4 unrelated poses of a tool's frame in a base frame.
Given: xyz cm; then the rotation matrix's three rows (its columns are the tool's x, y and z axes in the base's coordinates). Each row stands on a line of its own.
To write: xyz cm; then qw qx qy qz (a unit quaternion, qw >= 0). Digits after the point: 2 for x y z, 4 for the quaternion.
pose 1, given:
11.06 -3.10 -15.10
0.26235 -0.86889 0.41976
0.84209 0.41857 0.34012
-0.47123 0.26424 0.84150
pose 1, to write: 11.06 -3.10 -15.10 0.7941 -0.0239 0.2805 0.5387
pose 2, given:
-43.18 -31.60 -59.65
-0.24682 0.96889 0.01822
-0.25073 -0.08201 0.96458
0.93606 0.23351 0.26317
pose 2, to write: -43.18 -31.60 -59.65 0.4833 -0.3782 -0.4748 -0.6309
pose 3, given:
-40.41 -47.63 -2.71
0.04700 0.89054 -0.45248
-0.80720 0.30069 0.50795
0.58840 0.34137 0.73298
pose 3, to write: -40.41 -47.63 -2.71 0.7212 -0.0577 -0.3608 -0.5885
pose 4, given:
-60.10 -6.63 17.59
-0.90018 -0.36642 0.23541
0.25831 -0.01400 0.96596
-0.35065 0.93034 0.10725
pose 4, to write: -60.10 -6.63 17.59 0.2197 -0.0405 0.6669 0.7109
